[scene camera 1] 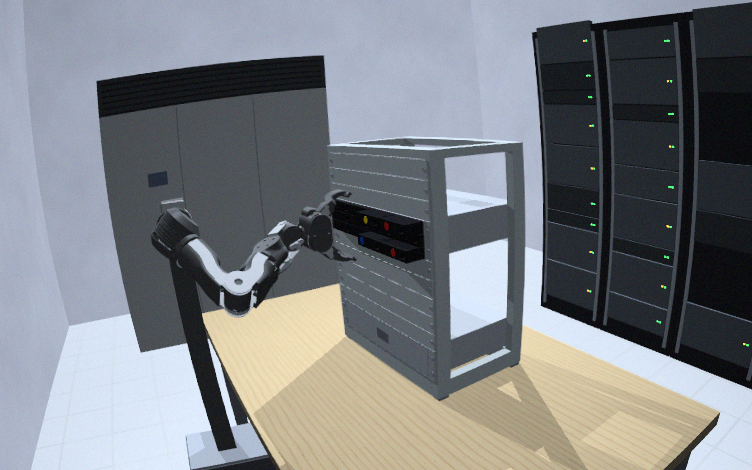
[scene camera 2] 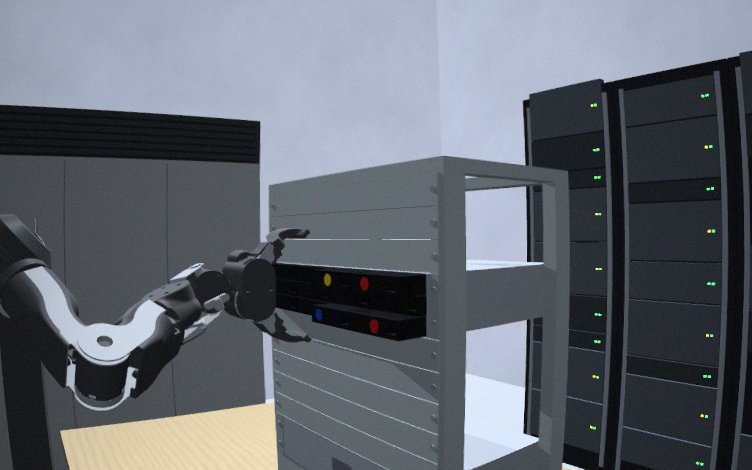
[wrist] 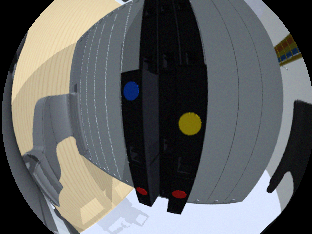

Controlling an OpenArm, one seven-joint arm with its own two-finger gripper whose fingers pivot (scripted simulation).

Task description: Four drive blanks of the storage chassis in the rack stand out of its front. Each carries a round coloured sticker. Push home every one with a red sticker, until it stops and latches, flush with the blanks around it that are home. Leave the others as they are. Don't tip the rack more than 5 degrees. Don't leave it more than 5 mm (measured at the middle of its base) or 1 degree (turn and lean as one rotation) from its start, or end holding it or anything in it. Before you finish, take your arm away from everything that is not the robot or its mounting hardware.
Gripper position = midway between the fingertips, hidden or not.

In view: the gripper [scene camera 2: 301, 284] and an arm post [scene camera 1: 185, 287].
The gripper is seen too in scene camera 1 [scene camera 1: 349, 225] and in the wrist view [wrist: 165, 142].
